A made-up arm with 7 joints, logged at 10 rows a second.
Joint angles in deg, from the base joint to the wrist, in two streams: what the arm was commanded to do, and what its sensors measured. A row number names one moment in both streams.
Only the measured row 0 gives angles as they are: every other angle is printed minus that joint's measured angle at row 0.
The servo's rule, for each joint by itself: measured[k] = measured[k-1] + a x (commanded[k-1-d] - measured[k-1]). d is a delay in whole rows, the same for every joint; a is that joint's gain. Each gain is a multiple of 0.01, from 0.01 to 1. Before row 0 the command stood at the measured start. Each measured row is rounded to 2 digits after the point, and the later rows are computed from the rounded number. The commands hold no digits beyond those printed.
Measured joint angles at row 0:
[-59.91, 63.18, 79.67, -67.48, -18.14, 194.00, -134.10]
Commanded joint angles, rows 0 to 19:
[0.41, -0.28, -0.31, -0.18, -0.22, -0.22, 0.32]
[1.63, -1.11, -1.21, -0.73, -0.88, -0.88, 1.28]
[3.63, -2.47, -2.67, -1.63, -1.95, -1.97, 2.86]
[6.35, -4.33, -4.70, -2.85, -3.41, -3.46, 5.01]
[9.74, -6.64, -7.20, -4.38, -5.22, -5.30, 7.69]
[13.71, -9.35, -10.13, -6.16, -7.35, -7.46, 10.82]
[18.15, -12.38, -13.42, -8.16, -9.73, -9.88, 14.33]
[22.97, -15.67, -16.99, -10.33, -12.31, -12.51, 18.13]
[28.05, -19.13, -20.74, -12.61, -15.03, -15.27, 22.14]
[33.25, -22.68, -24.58, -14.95, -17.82, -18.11, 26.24]
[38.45, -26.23, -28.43, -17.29, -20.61, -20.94, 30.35]
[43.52, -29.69, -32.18, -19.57, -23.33, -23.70, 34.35]
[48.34, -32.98, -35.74, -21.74, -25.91, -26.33, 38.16]
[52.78, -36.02, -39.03, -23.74, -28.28, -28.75, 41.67]
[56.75, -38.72, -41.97, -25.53, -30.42, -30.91, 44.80]
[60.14, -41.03, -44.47, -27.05, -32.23, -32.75, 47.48]
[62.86, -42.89, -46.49, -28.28, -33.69, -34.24, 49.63]
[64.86, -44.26, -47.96, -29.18, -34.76, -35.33, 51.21]
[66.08, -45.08, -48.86, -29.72, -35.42, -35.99, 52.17]
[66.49, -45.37, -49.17, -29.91, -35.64, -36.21, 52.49]
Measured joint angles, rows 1 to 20:
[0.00, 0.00, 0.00, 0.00, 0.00, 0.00, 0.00]
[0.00, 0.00, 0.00, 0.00, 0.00, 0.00, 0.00]
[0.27, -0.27, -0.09, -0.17, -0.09, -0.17, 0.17]
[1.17, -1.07, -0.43, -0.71, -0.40, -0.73, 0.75]
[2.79, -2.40, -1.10, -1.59, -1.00, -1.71, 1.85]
[5.14, -4.23, -2.18, -2.80, -1.94, -3.09, 3.49]
[8.18, -6.52, -3.69, -4.32, -3.22, -4.84, 5.67]
[11.83, -9.21, -5.62, -6.09, -4.83, -6.91, 8.35]
[16.00, -12.22, -7.96, -8.08, -6.74, -9.26, 11.46]
[20.60, -15.50, -10.67, -10.24, -8.91, -11.83, 14.93]
[25.52, -18.95, -13.69, -12.52, -11.30, -14.55, 18.68]
[30.62, -22.49, -16.96, -14.85, -13.84, -17.36, 22.61]
[35.79, -26.04, -20.40, -17.19, -16.48, -20.19, 26.63]
[40.89, -29.51, -23.93, -19.47, -19.15, -22.96, 30.64]
[45.81, -32.81, -27.47, -21.65, -21.79, -25.62, 34.55]
[50.41, -35.86, -30.94, -23.66, -24.32, -28.09, 38.25]
[54.59, -38.58, -34.25, -25.46, -26.70, -30.32, 41.66]
[58.25, -40.91, -37.32, -26.99, -28.86, -32.24, 44.69]
[61.29, -42.79, -40.07, -28.23, -30.74, -33.82, 47.26]
[63.65, -44.19, -42.44, -29.14, -32.31, -35.01, 49.31]
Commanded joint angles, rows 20 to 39:
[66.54, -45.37, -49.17, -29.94, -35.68, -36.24, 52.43]
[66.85, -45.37, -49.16, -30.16, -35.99, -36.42, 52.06]
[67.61, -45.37, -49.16, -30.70, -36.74, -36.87, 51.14]
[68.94, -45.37, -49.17, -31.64, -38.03, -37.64, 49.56]
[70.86, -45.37, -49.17, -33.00, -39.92, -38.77, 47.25]
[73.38, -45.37, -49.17, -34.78, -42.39, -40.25, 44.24]
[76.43, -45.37, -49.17, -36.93, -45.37, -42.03, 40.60]
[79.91, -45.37, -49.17, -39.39, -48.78, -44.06, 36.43]
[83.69, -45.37, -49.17, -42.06, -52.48, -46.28, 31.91]
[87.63, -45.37, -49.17, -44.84, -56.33, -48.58, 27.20]
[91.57, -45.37, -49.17, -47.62, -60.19, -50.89, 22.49]
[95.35, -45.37, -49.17, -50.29, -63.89, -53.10, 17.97]
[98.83, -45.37, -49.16, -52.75, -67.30, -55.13, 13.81]
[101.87, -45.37, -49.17, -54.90, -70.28, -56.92, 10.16]
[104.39, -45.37, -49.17, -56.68, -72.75, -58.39, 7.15]
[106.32, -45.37, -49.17, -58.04, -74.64, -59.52, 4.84]
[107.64, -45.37, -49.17, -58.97, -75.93, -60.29, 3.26]
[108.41, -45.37, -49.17, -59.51, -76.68, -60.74, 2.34]
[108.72, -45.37, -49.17, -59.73, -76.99, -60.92, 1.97]
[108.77, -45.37, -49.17, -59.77, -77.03, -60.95, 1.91]
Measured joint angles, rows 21 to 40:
[65.25, -45.04, -44.37, -29.70, -33.52, -35.78, 50.80]
[66.07, -45.35, -45.81, -29.90, -34.35, -36.12, 51.68]
[66.38, -45.37, -46.82, -29.94, -34.87, -36.21, 52.07]
[66.69, -45.37, -47.52, -30.15, -35.31, -36.38, 52.06]
[67.30, -45.37, -48.01, -30.68, -35.87, -36.77, 51.58]
[68.38, -45.37, -48.36, -31.60, -36.71, -37.46, 50.53]
[70.02, -45.37, -48.60, -32.94, -37.96, -38.49, 48.82]
[72.24, -45.37, -48.77, -34.71, -39.69, -39.88, 46.44]
[75.01, -45.37, -48.89, -36.84, -41.91, -41.58, 43.40]
[78.24, -45.37, -48.97, -39.29, -44.59, -43.54, 39.78]
[81.84, -45.37, -49.03, -41.95, -47.67, -45.70, 35.69]
[85.66, -45.37, -49.07, -44.72, -51.05, -47.98, 31.28]
[89.56, -45.37, -49.10, -47.50, -54.61, -50.28, 26.71]
[93.38, -45.37, -49.12, -50.18, -58.23, -52.51, 22.17]
[96.98, -45.37, -49.13, -52.65, -61.77, -54.58, 17.82]
[100.21, -45.37, -49.14, -54.81, -65.09, -56.43, 13.84]
[102.97, -45.37, -49.15, -56.61, -68.08, -57.98, 10.36]
[105.18, -45.37, -49.16, -57.98, -70.64, -59.20, 7.49]
[106.80, -45.37, -49.16, -58.93, -72.70, -60.06, 5.29]
[107.86, -45.37, -49.16, -59.49, -74.25, -60.60, 3.76]

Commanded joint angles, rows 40 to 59:
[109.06, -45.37, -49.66, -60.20, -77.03, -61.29, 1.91]
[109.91, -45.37, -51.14, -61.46, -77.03, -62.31, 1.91]
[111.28, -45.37, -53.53, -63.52, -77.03, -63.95, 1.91]
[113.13, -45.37, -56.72, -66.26, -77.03, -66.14, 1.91]
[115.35, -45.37, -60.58, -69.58, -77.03, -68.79, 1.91]
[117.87, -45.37, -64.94, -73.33, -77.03, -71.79, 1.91]
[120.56, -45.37, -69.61, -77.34, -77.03, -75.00, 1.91]
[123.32, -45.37, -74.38, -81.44, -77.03, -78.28, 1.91]
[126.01, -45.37, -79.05, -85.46, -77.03, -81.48, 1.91]
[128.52, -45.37, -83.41, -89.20, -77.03, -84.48, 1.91]
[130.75, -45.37, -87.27, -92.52, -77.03, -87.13, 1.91]
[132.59, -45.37, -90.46, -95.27, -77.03, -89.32, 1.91]
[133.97, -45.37, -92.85, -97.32, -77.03, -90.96, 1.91]
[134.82, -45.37, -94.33, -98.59, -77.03, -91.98, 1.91]
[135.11, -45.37, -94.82, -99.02, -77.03, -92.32, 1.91]
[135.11, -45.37, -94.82, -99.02, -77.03, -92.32, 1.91]
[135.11, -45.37, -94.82, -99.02, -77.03, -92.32, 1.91]
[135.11, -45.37, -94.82, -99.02, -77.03, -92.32, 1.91]
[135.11, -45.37, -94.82, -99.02, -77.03, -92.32, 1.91]
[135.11, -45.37, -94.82, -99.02, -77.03, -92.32, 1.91]
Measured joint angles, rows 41 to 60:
[108.43, -45.37, -49.16, -59.72, -75.32, -60.85, 2.83]
[108.65, -45.37, -49.16, -59.77, -75.99, -60.93, 2.35]
[108.92, -45.37, -49.31, -60.18, -76.40, -61.21, 2.12]
[109.57, -45.37, -49.86, -61.41, -76.65, -62.08, 2.01]
[110.70, -45.37, -50.96, -63.44, -76.80, -63.56, 1.96]
[112.30, -45.37, -52.69, -66.15, -76.89, -65.60, 1.93]
[114.31, -45.37, -55.06, -69.44, -76.94, -68.12, 1.92]
[116.66, -45.37, -58.02, -73.17, -76.98, -71.02, 1.91]
[119.23, -45.37, -61.50, -77.17, -77.00, -74.16, 1.91]
[121.93, -45.37, -65.36, -81.27, -77.01, -77.41, 1.91]
[124.62, -45.37, -69.47, -85.29, -77.02, -80.63, 1.91]
[127.19, -45.37, -73.65, -89.04, -77.02, -83.67, 1.91]
[129.54, -45.37, -77.74, -92.38, -77.02, -86.40, 1.91]
[131.55, -45.37, -81.56, -95.15, -77.02, -88.71, 1.91]
[133.15, -45.37, -84.95, -97.23, -77.02, -90.49, 1.91]
[134.25, -45.37, -87.76, -98.54, -77.02, -91.67, 1.91]
[134.82, -45.37, -89.88, -99.00, -77.02, -92.18, 1.91]
[135.01, -45.37, -91.36, -99.02, -77.02, -92.29, 1.91]
[135.08, -45.37, -92.40, -99.02, -77.02, -92.31, 1.91]
[135.10, -45.37, -93.13, -99.02, -77.02, -92.32, 1.91]

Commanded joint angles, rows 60 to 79:
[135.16, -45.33, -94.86, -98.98, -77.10, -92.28, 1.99]
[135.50, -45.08, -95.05, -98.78, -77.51, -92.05, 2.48]
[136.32, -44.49, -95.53, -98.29, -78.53, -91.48, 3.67]
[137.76, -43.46, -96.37, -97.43, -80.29, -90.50, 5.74]
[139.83, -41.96, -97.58, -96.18, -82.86, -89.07, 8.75]
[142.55, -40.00, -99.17, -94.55, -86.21, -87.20, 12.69]
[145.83, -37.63, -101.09, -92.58, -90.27, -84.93, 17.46]
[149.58, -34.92, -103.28, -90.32, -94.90, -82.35, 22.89]
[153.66, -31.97, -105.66, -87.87, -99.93, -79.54, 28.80]
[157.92, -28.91, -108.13, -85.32, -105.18, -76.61, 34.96]
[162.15, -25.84, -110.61, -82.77, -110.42, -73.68, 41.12]
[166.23, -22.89, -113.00, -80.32, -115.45, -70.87, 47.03]
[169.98, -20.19, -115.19, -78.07, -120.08, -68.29, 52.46]
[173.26, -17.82, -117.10, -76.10, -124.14, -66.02, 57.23]
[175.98, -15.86, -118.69, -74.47, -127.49, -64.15, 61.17]
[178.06, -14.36, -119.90, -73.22, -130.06, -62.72, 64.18]
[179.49, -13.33, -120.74, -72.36, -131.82, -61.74, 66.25]
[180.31, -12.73, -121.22, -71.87, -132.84, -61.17, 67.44]
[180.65, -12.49, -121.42, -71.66, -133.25, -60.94, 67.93]
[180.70, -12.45, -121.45, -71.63, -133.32, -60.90, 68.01]
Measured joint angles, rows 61 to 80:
[135.11, -45.37, -93.64, -99.02, -77.02, -92.32, 1.91]
[135.11, -45.37, -93.99, -99.02, -77.02, -92.32, 1.91]
[135.14, -45.33, -94.25, -98.98, -77.05, -92.29, 1.95]
[135.38, -45.09, -94.49, -98.79, -77.23, -92.10, 2.23]
[136.00, -44.52, -94.80, -98.31, -77.74, -91.61, 2.98]
[137.16, -43.51, -95.27, -97.47, -78.73, -90.73, 4.42]
[138.92, -42.04, -95.96, -96.23, -80.34, -89.42, 6.67]
[141.32, -40.10, -96.92, -94.62, -82.63, -87.67, 9.80]
[144.30, -37.75, -98.17, -92.66, -85.61, -85.51, 13.78]
[147.78, -35.06, -99.70, -90.41, -89.23, -83.01, 18.52]
[151.66, -32.12, -101.49, -87.97, -93.40, -80.27, 23.87]
[155.79, -29.07, -103.48, -85.43, -97.99, -77.38, 29.64]
[159.99, -26.00, -105.62, -82.88, -102.84, -74.46, 35.61]
[164.11, -23.05, -107.83, -80.42, -107.76, -71.62, 41.55]
[167.98, -20.33, -110.04, -78.16, -112.56, -68.99, 47.22]
[171.46, -17.95, -112.16, -76.18, -117.08, -66.64, 52.43]
[174.44, -15.96, -114.12, -74.54, -121.14, -64.67, 56.97]
[176.83, -14.44, -115.85, -73.27, -124.62, -63.13, 60.72]
[178.59, -13.39, -117.32, -72.40, -127.43, -62.03, 63.60]
[179.73, -12.76, -118.49, -71.89, -129.54, -61.35, 65.60]

